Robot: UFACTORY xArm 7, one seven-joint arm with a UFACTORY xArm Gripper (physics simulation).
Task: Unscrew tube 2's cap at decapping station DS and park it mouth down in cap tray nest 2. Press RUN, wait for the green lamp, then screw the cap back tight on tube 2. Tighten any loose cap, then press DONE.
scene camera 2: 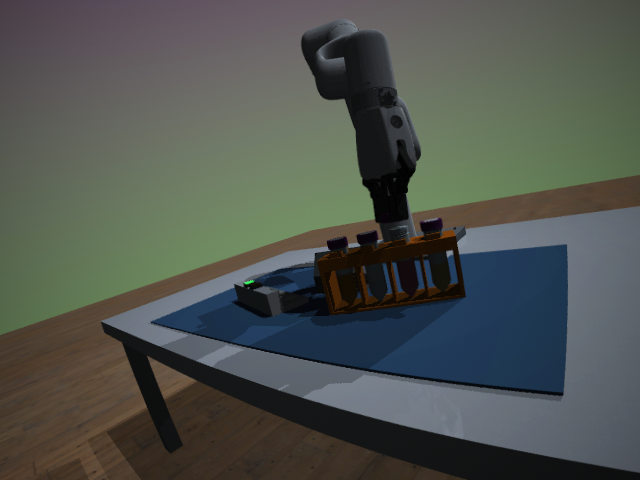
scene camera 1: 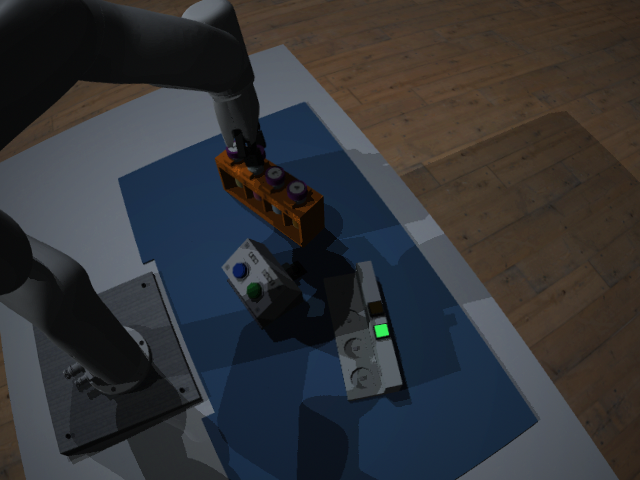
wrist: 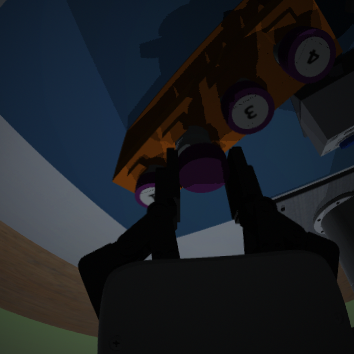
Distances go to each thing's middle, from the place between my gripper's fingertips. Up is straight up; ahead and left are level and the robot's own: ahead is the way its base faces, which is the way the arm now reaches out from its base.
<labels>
Now: the cap marked 4 [wrist: 306, 53] 10 cm to the right of my hand, 2 cm below it and 2 cm ahead of it. Also, from my hand: grey button box [scene camera 1: 280, 294]: 16 cm to the right, 9 cm below, 9 cm behind.
</labels>
